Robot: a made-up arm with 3 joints. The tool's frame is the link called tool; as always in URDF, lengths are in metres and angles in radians. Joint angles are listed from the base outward. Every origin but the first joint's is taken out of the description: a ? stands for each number. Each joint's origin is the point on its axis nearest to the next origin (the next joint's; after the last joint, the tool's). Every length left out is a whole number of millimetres.
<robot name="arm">
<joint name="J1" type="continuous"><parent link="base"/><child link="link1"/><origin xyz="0.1 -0.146 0.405" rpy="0.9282 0.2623 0.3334"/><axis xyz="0 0 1"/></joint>
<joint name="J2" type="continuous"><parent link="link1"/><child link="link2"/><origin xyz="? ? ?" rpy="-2.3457 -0.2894 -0.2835"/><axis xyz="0 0 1"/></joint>
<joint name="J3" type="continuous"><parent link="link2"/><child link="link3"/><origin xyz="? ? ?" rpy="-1.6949 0.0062 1.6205"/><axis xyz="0 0 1"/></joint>
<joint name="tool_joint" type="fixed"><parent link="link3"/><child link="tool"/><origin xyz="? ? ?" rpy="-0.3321 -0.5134 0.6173"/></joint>
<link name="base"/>
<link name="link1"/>
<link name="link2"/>
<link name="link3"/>
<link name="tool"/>
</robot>
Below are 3 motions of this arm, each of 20 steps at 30 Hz.
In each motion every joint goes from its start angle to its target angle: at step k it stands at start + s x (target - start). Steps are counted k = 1, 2, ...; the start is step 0. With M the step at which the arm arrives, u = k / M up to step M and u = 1 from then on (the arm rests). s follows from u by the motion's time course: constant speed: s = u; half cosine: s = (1 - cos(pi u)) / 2; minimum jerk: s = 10 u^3 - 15 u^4 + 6 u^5.
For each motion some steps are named. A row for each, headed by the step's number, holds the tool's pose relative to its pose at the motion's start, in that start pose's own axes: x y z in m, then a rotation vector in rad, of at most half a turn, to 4 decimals.
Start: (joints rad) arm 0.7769 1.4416 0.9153
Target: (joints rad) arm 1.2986 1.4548 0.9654
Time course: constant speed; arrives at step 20
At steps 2, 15, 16, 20:
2: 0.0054 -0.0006 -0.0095 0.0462 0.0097 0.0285
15: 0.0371 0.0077 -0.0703 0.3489 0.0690 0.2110
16: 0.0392 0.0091 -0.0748 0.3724 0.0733 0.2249
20: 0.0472 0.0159 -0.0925 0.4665 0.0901 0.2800

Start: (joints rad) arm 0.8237 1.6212 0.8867
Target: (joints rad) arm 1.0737 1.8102 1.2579
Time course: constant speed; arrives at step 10
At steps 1, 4, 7, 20:
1: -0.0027 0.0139 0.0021 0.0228 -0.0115 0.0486
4: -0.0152 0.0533 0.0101 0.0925 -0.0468 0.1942
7: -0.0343 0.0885 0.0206 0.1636 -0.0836 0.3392
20: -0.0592 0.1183 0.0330 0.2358 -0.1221 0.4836

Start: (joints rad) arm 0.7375 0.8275 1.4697
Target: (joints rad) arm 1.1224 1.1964 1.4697
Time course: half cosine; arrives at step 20
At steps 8, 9, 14, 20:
8: 0.0188 0.0044 -0.0408 0.0259 0.0774 0.0673
9: 0.0220 0.0062 -0.0497 0.0318 0.0933 0.0833
14: 0.0336 0.0191 -0.0914 0.0618 0.1641 0.1673
20: 0.0368 0.0288 -0.1130 0.0790 0.1983 0.2175

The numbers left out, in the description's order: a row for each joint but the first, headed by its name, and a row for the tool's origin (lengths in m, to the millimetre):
J2: -0.127 0.085 0
J3: -0.371 -0.012 0
tool: 0.143 0.232 0

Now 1 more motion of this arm.
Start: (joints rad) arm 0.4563 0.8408 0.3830
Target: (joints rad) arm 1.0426 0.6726 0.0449
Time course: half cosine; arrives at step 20
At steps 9, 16, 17, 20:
9: 0.0765 0.0029 -0.1394 0.0570 0.2733 0.0222
16: 0.1141 0.0394 -0.3189 0.0732 0.5967 0.0726
17: 0.1145 0.0438 -0.3344 0.0721 0.6244 0.0783
20: 0.1144 0.0500 -0.3550 0.0702 0.6611 0.0863

